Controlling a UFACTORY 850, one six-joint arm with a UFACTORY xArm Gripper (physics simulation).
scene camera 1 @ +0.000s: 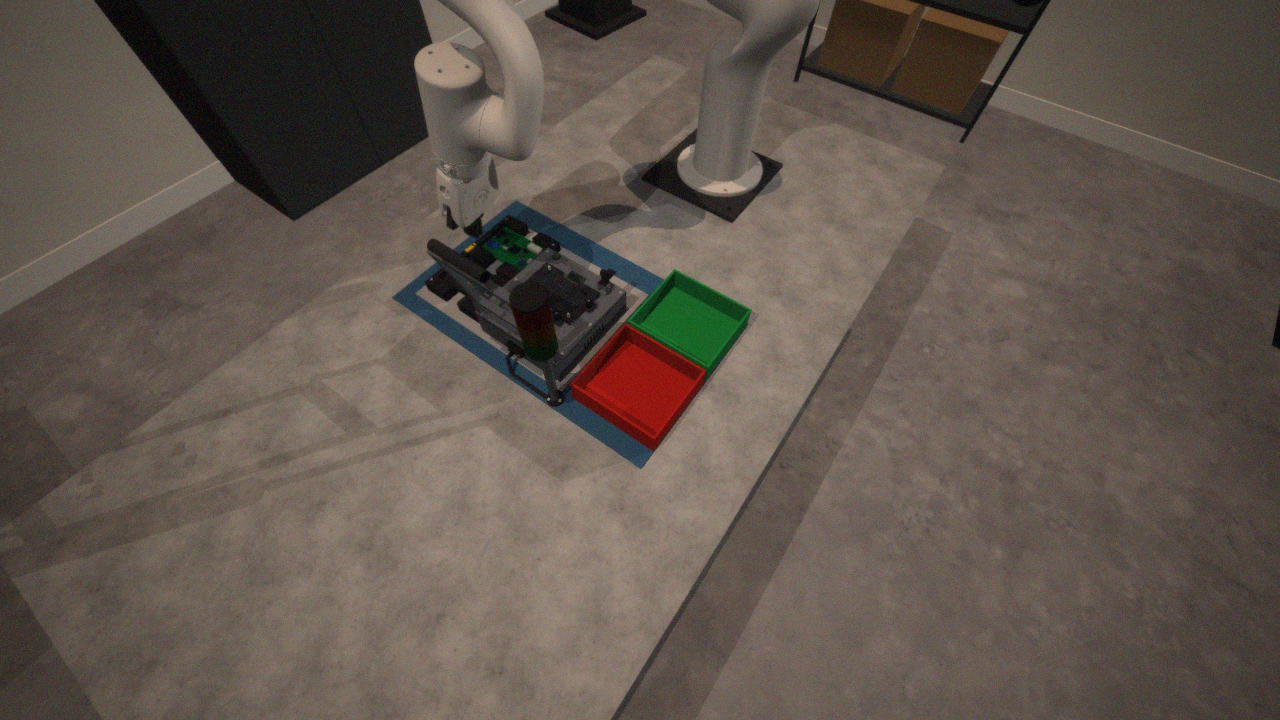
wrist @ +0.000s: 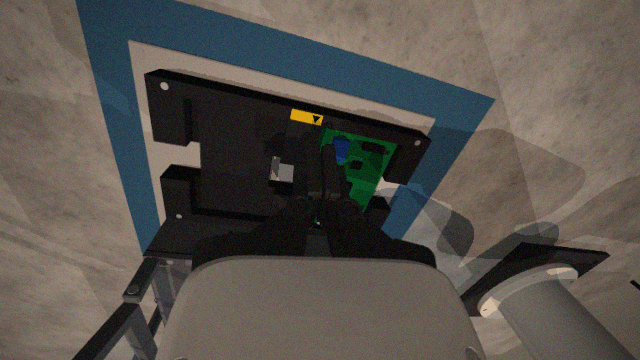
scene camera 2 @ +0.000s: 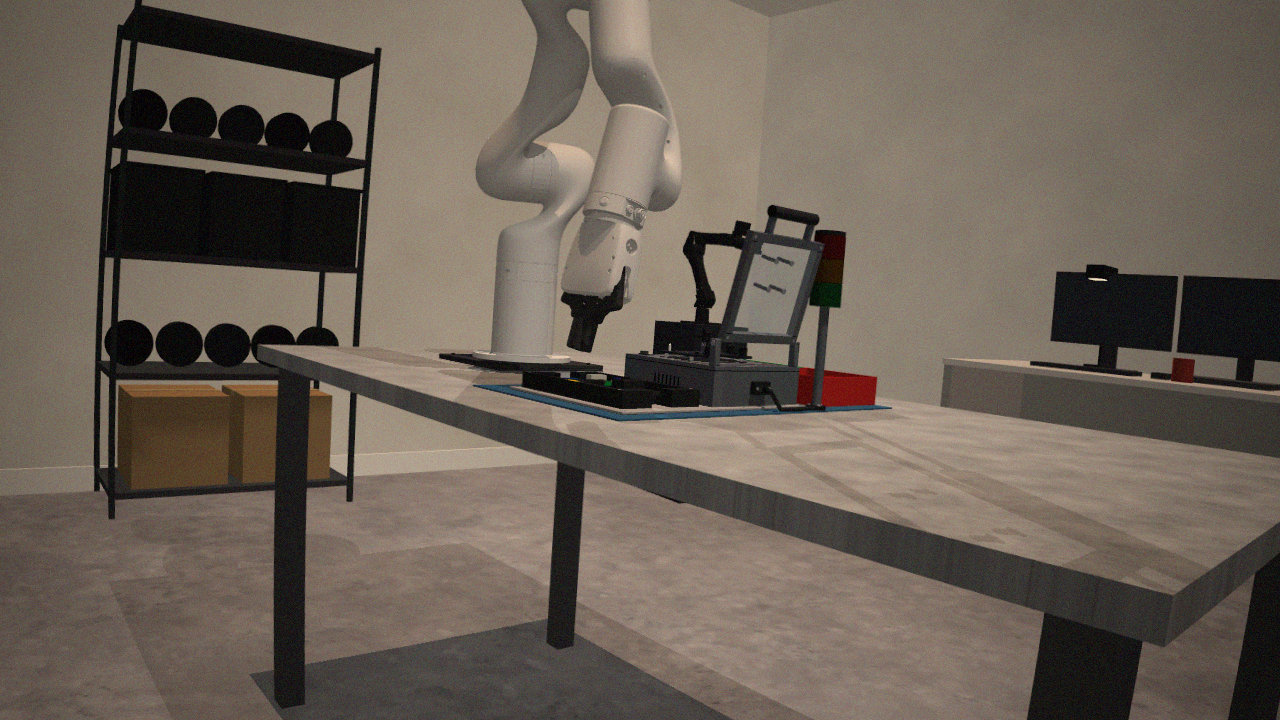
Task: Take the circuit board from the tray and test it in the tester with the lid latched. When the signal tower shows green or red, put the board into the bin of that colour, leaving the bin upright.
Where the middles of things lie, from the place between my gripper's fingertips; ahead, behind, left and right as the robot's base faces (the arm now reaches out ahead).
My gripper is now 50 mm past the green circuit board [scene camera 1: 511, 247], 40 mm to the right of it and 40 mm above it. The rest, counted from my hand: tester lid [scene camera 2: 775, 274]: 120 mm ahead, 230 mm to the left, 120 mm above; then red bin [scene camera 1: 640, 386]: 20 mm ahead, 420 mm to the left, 40 mm below; then green bin [scene camera 1: 695, 321]: 130 mm behind, 410 mm to the left, 40 mm below.
